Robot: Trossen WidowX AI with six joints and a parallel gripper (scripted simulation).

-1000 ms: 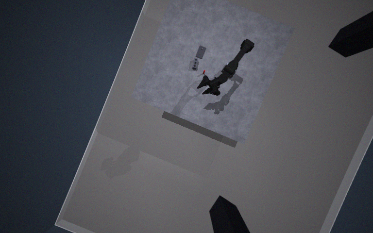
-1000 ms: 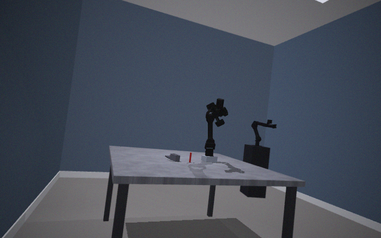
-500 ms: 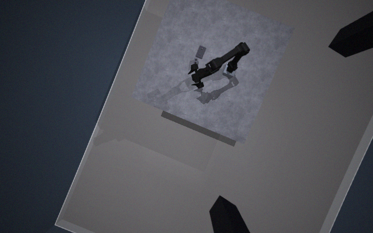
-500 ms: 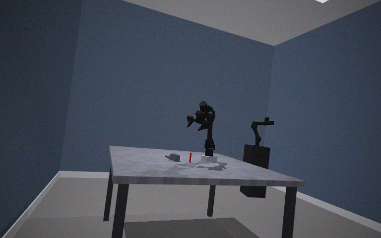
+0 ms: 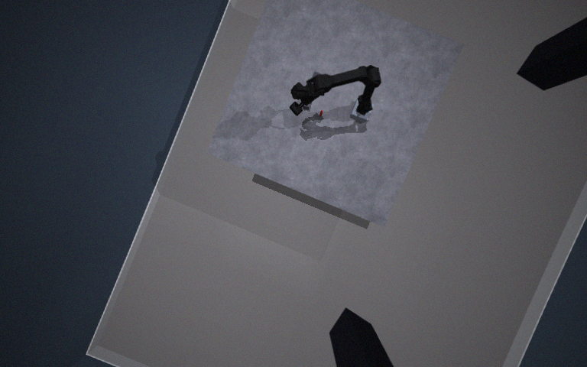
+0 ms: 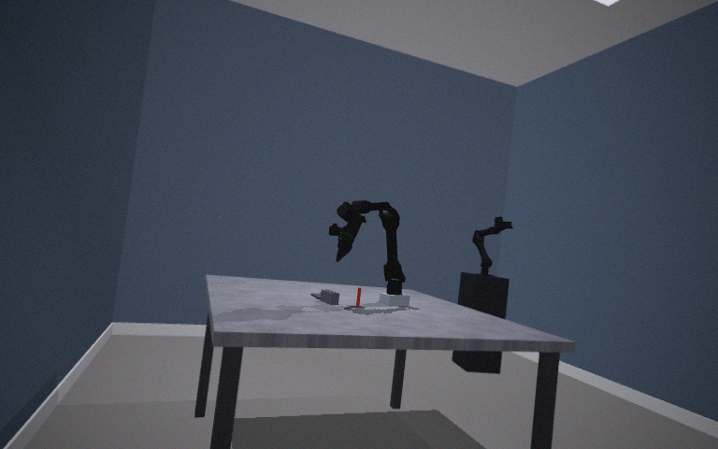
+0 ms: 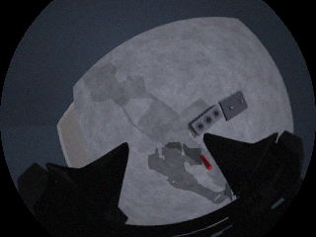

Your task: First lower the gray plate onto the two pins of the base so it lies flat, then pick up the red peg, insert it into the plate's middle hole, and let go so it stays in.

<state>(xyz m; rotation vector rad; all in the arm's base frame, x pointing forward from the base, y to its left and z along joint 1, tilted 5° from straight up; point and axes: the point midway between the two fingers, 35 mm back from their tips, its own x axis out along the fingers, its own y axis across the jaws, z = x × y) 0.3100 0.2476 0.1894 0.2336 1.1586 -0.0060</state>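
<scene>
My gripper tip is 110 mm to the left of the gray plate and 160 mm above it. Round my gripper tip: red peg: 120 mm behind, 80 mm to the right, 160 mm below; dark base: 20 mm ahead, 250 mm to the right, 190 mm below.
</scene>
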